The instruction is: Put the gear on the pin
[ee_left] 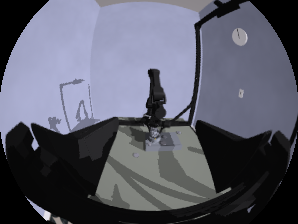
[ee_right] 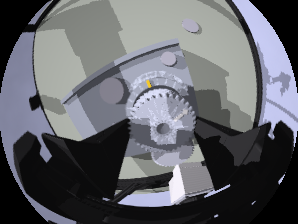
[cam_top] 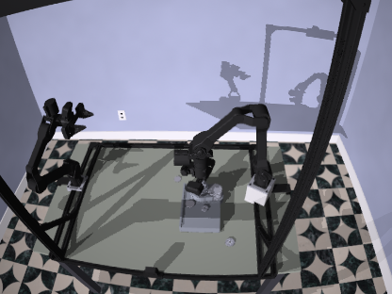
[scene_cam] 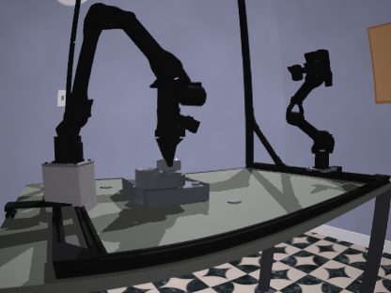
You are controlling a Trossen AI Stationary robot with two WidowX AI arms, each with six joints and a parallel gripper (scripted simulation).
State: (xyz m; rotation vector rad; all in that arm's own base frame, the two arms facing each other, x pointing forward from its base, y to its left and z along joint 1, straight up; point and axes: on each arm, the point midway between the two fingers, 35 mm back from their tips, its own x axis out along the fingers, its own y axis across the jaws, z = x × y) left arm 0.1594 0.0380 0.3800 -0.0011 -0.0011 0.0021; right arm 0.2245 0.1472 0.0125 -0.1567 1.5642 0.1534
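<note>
Now: right hand 30 mm above the light grey toothed gear.
</note>
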